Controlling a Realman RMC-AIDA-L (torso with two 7-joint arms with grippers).
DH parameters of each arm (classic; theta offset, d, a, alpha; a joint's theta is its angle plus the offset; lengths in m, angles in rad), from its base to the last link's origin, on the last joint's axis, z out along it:
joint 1: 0 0.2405 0 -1.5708
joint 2: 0 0 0 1.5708
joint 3: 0 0.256 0 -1.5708
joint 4: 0 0 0 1.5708
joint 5: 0 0.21 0 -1.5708
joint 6: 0 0 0 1.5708
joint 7: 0 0.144 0 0
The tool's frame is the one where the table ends.
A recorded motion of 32 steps. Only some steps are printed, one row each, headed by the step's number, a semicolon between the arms.
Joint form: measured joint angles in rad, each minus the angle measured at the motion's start. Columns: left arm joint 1, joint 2, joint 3, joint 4, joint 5, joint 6, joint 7; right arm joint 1, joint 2, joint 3, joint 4, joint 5, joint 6, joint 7.
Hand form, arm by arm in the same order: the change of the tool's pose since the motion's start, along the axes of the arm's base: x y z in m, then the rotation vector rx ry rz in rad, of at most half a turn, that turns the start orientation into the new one. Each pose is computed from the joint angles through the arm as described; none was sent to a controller.
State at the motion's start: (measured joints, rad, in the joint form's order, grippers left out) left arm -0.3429 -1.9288 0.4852 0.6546 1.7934 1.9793 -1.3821; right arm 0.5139 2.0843 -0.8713 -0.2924 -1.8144 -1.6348 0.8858
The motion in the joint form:
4: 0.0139 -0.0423 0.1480 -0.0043 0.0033 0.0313 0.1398; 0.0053 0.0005 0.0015 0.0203 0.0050 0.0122 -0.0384
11: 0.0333 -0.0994 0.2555 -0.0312 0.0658 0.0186 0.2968; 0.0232 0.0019 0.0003 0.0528 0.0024 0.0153 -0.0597
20: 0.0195 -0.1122 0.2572 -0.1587 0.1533 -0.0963 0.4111; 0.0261 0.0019 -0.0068 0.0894 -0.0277 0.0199 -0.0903
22: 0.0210 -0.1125 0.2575 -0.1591 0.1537 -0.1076 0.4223; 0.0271 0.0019 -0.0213 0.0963 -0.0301 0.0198 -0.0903
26: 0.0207 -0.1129 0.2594 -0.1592 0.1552 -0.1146 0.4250; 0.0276 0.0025 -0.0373 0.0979 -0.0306 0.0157 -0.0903
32: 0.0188 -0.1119 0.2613 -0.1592 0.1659 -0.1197 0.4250; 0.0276 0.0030 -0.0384 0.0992 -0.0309 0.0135 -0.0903
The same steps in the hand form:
4: 0.0117 -0.0144 -0.0356 -0.0748 0.0382 -0.1565; 0.0001 -0.0001 -0.0029 0.0196 -0.0035 0.0137
11: 0.0159 -0.0338 -0.0778 -0.1376 0.0765 -0.2671; -0.0035 -0.0011 -0.0078 0.0091 0.0019 0.0266
20: 0.0032 -0.0395 -0.1102 -0.1554 0.1318 -0.2272; -0.0006 -0.0101 -0.0151 -0.0213 -0.0141 0.0416
22: 0.0018 -0.0390 -0.1109 -0.1452 0.1428 -0.2271; -0.0003 -0.0129 -0.0171 -0.0384 -0.0192 0.0461
26: 0.0013 -0.0385 -0.1117 -0.1440 0.1494 -0.2263; -0.0006 -0.0154 -0.0185 -0.0539 -0.0222 0.0554
32: 0.0003 -0.0386 -0.1126 -0.1525 0.1602 -0.2271; -0.0009 -0.0161 -0.0188 -0.0570 -0.0203 0.0561

